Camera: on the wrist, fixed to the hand. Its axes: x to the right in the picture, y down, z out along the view.
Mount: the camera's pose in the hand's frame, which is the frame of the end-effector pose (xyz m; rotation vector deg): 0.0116 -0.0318 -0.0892 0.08 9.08 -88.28
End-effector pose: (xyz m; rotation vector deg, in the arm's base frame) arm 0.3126 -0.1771 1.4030 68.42 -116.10 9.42
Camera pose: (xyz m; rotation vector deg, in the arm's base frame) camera 0.3834 -0.1617 1.4651 129.50 -31.50 -27.23
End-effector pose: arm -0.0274 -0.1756 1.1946 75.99 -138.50 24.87
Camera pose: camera 0.0076 -0.1628 1.2824 140.01 -41.46 3.39
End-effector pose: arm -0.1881 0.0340 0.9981 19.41 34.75 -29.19
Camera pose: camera -0.2377 0.0433 0.9171 -9.73 54.97 -112.58
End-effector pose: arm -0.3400 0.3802 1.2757 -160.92 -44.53 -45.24
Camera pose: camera -0.3881 0.3906 1.3574 78.11 138.27 49.49
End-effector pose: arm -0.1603 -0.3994 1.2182 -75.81 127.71 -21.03
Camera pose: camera -0.1913 -0.4277 1.3039 -160.73 47.04 -55.09
